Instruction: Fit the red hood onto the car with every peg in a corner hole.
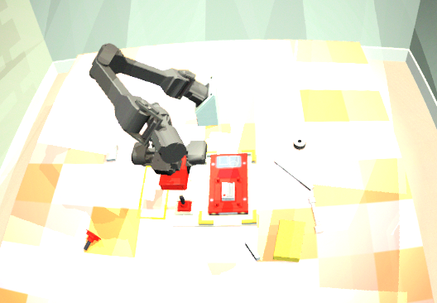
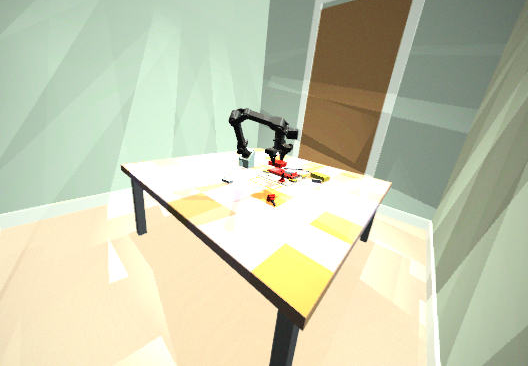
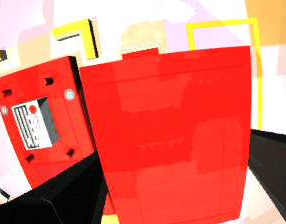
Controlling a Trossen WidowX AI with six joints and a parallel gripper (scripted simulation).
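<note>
Now: the engine block 1 cm ahead of my gripper tip, 14 cm to the left of it and 9 cm below it. From my gripper tip the other things lie so: yellow pad: 16 cm ahead, 30 cm to the left, 9 cm below; then red hood: 1 cm above.
</note>
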